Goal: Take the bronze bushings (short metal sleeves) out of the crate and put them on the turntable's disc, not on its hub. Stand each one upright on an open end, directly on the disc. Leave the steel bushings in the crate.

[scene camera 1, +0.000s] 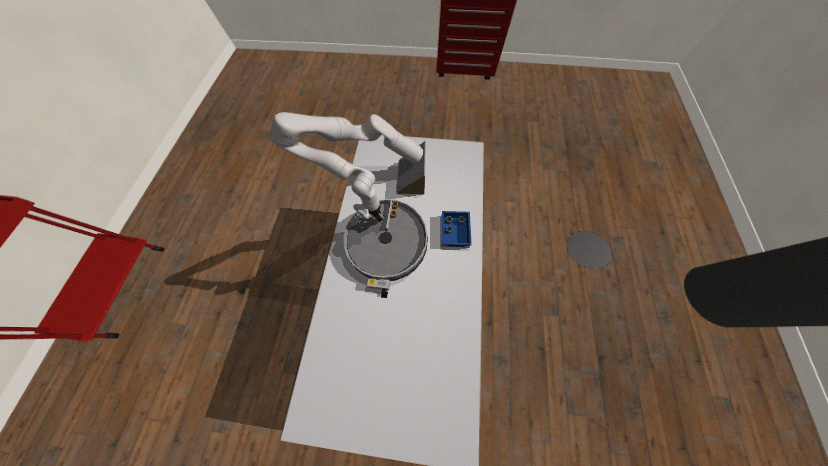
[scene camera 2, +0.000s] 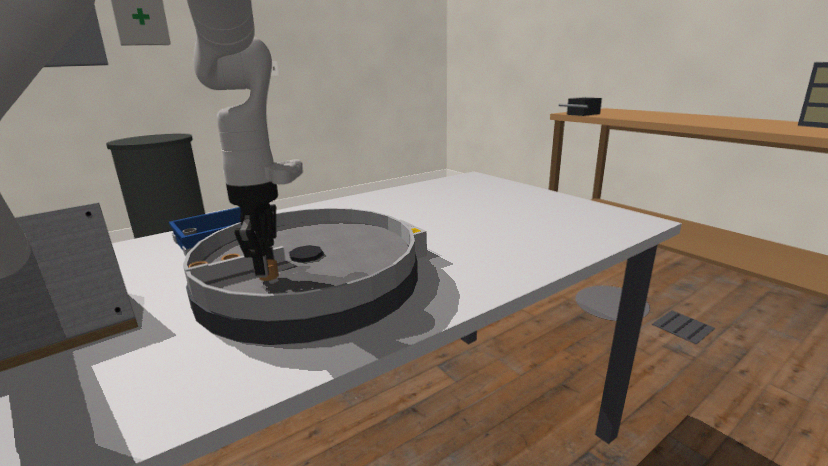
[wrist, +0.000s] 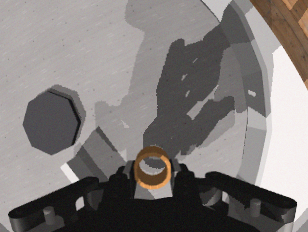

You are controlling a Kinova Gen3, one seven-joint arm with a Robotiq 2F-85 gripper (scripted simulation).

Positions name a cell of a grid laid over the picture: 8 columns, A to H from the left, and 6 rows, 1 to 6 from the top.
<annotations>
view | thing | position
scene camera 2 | my gripper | C4
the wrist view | my gripper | D5
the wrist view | grey turntable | C3
</annotations>
